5 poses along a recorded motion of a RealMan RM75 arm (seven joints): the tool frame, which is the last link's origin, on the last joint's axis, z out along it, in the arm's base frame.
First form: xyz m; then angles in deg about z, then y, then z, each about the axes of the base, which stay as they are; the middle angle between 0 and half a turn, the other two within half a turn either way.
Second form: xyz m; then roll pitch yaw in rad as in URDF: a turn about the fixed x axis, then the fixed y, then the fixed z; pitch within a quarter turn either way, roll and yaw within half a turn. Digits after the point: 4 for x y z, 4 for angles.
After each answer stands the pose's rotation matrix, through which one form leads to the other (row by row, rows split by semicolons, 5 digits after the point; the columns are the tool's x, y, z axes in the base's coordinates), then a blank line. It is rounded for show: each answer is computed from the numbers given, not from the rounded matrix.
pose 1, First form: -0.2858 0.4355 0.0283 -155.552 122.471 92.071
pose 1, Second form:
-0.2858 0.4355 0.0283 -2.5650 -0.8757 0.9043
0.39594 0.91777 -0.03049; 0.50337 -0.18915 0.84311; 0.76802 -0.34916 -0.53687

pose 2, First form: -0.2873 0.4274 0.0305 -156.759 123.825 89.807
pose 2, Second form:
-0.2873 0.4274 0.0305 -2.6094 -0.8685 0.9103
0.39632 0.91811 0.00280; 0.51016 -0.22275 0.83074; 0.76333 -0.32781 -0.55666

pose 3, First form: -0.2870 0.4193 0.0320 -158.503 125.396 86.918
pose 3, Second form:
-0.2870 0.4193 0.0320 -2.6654 -0.8610 0.9199
0.39490 0.91768 0.04383; 0.51845 -0.26198 0.81399; 0.75846 -0.29872 -0.57922

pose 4, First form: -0.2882 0.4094 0.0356 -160.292 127.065 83.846
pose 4, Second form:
-0.2882 0.4094 0.0356 -2.7217 -0.8499 0.9272
0.39611 0.91421 0.08554; 0.52799 -0.30300 0.79335; 0.75121 -0.26909 -0.60272

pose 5, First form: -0.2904 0.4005 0.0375 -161.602 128.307 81.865
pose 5, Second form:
-0.2904 0.4005 0.0375 -2.7615 -0.8399 0.9363
0.39567 0.91165 0.11104; 0.53761 -0.32795 0.77680; 0.74459 -0.24766 -0.61987

